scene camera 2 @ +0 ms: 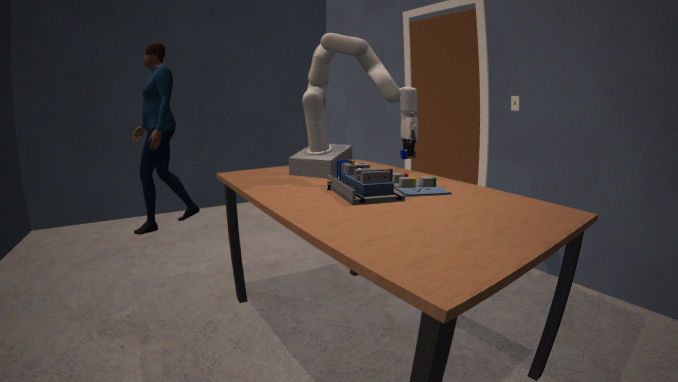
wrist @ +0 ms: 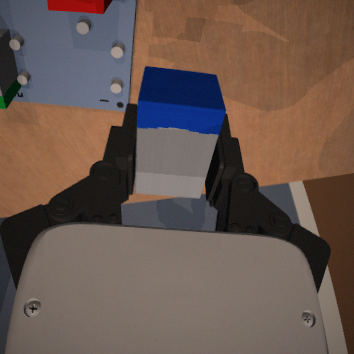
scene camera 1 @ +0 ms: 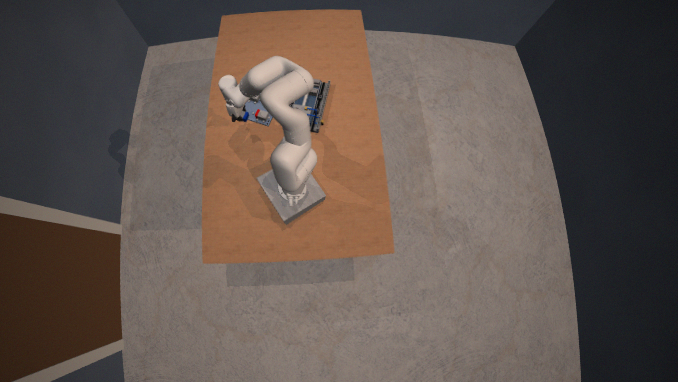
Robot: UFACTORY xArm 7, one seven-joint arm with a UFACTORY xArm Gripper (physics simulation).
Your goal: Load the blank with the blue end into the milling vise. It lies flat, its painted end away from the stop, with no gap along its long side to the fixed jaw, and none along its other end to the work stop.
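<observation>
The blank with the blue end (scene camera 1: 245,116) (scene camera 2: 404,154) (wrist: 177,135) is a grey block with one blue painted end. My gripper (scene camera 2: 409,150) (wrist: 173,127) is shut on it, with one black finger on each long side. In the wrist view the blue end points away from the gripper's body. The blank is held in the air above the table, well above the blue tray in the scene camera 2 view. The milling vise (scene camera 1: 311,106) (scene camera 2: 370,186) stands on the table beside the tray. The arm hides part of the vise in the scene camera 1 view; its jaws and work stop are too small to tell apart.
The blue tray (scene camera 1: 265,122) (scene camera 2: 425,191) (wrist: 65,65) with short pegs bears a red-ended blank (scene camera 1: 261,115) (wrist: 77,4), a yellow-ended blank (scene camera 2: 407,182) and a green-ended blank (scene camera 2: 427,182) (wrist: 6,70). The wooden table's edge (scene camera 2: 520,271) is near. A person (scene camera 2: 159,105) walks beyond the table.
</observation>
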